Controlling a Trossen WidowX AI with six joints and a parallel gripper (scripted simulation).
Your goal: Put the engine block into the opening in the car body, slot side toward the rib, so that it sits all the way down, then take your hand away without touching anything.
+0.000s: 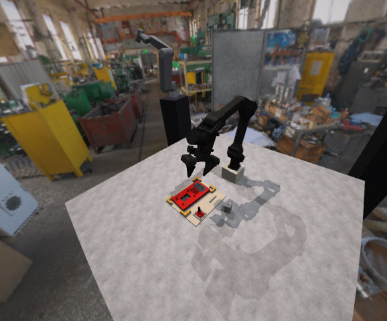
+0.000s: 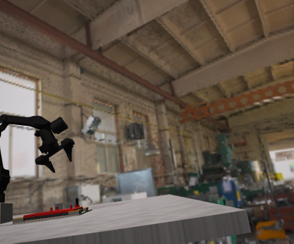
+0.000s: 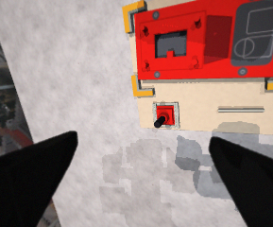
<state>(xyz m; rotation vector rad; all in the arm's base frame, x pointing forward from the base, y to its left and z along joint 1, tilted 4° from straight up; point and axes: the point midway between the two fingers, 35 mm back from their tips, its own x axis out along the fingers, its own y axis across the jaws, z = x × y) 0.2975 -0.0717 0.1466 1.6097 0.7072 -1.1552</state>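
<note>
Now: gripper tip 5 cm past the grey engine block, 14 cm to the right of it and 18 cm above it. Round my gripper tip: beige base plate: 2 cm behind, 5 cm to the right, 19 cm below.
</note>
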